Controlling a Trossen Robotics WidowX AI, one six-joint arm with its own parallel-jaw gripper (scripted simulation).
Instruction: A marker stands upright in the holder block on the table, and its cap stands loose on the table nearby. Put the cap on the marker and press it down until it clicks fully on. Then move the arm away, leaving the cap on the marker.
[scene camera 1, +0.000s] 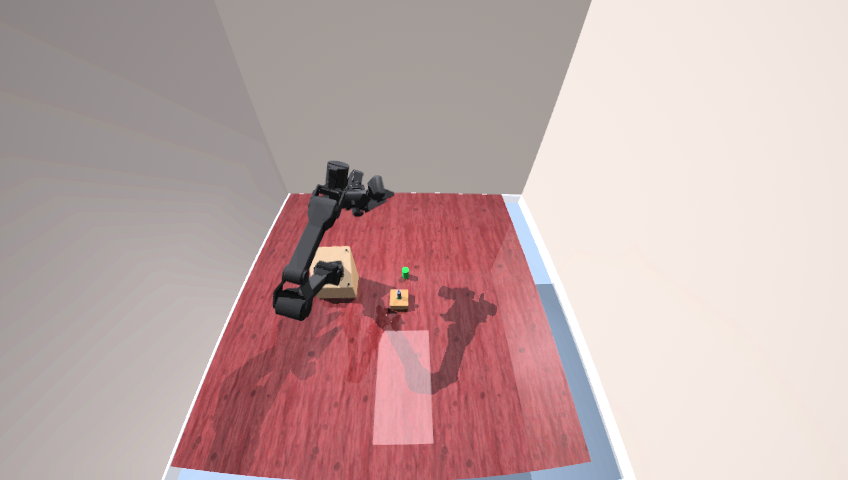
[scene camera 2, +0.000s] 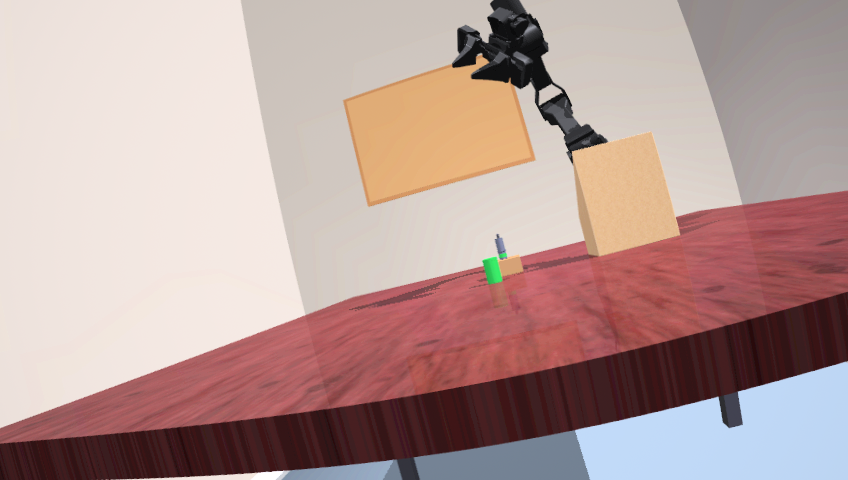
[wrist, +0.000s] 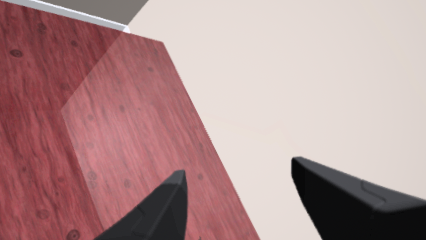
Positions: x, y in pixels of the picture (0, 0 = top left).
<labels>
gripper: scene camera 1 390, 197; scene camera 2; wrist
same spot on gripper: (wrist: 331, 197) = (scene camera 2: 464, 56)
</labels>
